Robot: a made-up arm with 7 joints.
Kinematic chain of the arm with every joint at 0, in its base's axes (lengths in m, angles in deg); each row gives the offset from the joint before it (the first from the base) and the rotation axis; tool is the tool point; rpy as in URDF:
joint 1: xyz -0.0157 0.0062 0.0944 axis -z
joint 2: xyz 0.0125 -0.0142 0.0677 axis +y
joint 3: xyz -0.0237 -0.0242 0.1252 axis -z
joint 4: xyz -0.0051 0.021 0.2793 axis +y
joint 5: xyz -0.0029 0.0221 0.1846 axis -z
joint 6: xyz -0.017 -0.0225 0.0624 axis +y
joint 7: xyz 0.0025 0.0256 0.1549 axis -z
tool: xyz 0.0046 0.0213 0.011 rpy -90 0 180
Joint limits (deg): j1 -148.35..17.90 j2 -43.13..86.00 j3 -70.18..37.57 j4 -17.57..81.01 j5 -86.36..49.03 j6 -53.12..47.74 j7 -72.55..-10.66
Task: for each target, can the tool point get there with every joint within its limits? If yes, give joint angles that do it. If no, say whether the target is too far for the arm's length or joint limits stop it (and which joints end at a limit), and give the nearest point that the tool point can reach.
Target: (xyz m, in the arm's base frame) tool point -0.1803 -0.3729 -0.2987
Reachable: no: joint limits stop it (at a limit: joint 1, joint 2, joint 3, joint 4, joint 6, joint 7) | nearest point 0.2797 -0.3339 -0.0979 | short by 0.503 m
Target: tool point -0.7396 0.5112 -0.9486
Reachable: no: too far | nearest point -0.4793 0.3416 -0.1722 | short by 0.836 m
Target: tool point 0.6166 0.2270 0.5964
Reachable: yes | joints -25.77 61.26 19.69 12.63 -50.21 -41.57 -56.66
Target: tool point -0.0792 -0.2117 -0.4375
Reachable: no: joint limits stop it (at a limit: joint 1, joint 2, joint 4, joint 6, joint 7) | nearest point 0.3096 -0.2513 -0.1403 | short by 0.491 m
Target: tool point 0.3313 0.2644 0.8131
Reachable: yes | joints -19.79 29.25 -51.31 43.29 -2.41 -35.07 -47.89
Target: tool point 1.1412 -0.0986 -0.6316
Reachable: no: too far | nearest point 0.6752 -0.0564 -0.0978 | short by 0.710 m
